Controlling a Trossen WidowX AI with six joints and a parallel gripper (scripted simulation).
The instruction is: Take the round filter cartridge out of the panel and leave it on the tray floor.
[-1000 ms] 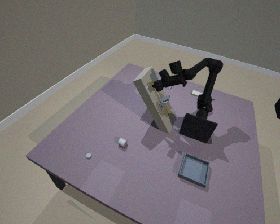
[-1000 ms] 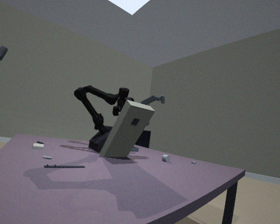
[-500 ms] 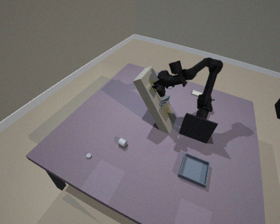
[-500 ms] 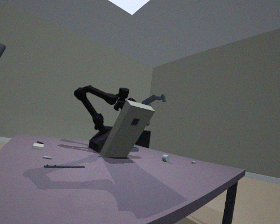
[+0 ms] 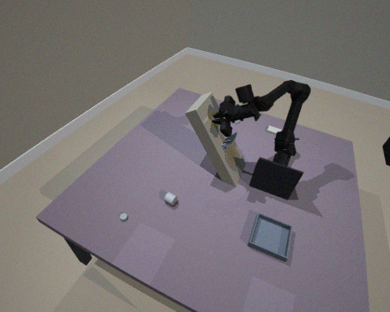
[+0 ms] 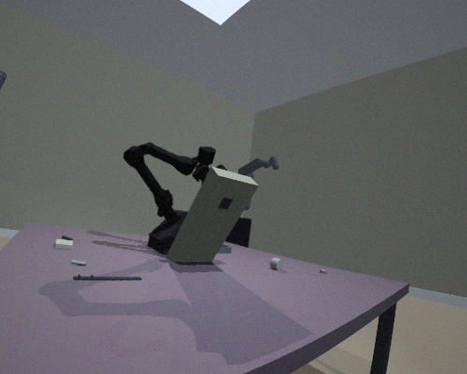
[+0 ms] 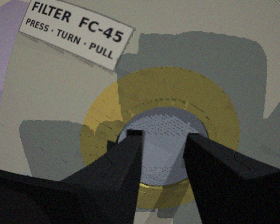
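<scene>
Right now the round filter cartridge is 1 cm below my gripper tip and 1 cm ahead of it. Round my gripper tip: grey tray 42 cm behind, 26 cm to the left, 26 cm below; pale block 48 cm to the right, 27 cm behind, 26 cm below.
</scene>
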